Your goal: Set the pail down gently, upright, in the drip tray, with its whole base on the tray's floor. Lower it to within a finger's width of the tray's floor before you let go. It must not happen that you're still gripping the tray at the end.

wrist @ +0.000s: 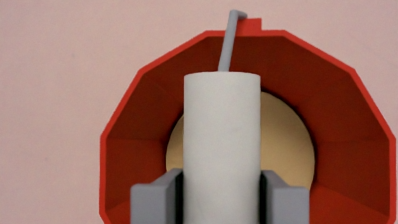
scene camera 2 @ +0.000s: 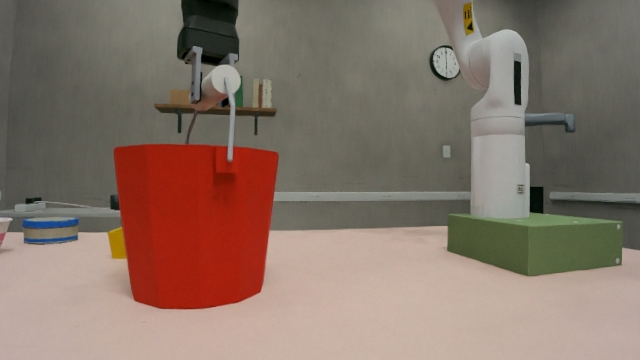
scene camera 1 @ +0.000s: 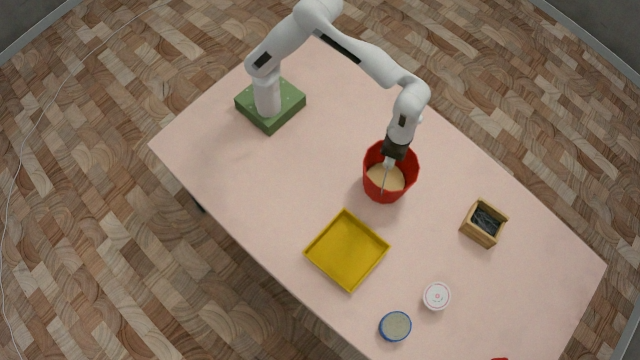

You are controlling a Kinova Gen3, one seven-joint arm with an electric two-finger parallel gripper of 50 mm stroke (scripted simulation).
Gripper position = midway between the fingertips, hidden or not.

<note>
I see my gripper (scene camera 2: 211,104), a red pail (scene camera 2: 196,227) and a yellow drip tray (scene camera 1: 347,248).
The red pail is seen too in the wrist view (wrist: 320,128) and in scene camera 1 (scene camera 1: 404,173). My gripper shows as well in the wrist view (wrist: 222,191). The wrist view does not show the yellow drip tray: it is out of frame.
</note>
